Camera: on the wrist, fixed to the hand. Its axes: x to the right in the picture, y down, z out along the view.
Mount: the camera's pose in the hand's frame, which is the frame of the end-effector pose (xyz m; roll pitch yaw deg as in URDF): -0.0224 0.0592 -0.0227 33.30 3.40 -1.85
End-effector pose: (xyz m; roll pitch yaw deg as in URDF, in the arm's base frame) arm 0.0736 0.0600 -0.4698 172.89 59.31 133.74
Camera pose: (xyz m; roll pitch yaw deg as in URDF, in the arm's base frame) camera 0.1042 0.1090 -0.4353 -150.34 56.10 137.78
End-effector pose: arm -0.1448 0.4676 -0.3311 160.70 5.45 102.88
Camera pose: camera -0.0935 0.4604 -0.2882 -165.74 2.85 105.75
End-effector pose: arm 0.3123 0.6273 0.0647 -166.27 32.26 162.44
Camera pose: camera 0.3453 0.6828 0.0834 -132.35 28.51 163.56
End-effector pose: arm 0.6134 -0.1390 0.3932 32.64 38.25 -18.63
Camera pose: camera 0.6241 -0.0771 0.4171 66.24 42.11 -18.26
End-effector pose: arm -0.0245 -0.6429 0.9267 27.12 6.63 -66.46
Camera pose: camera 0.0247 -0.5980 0.9360 60.46 10.50 -66.56
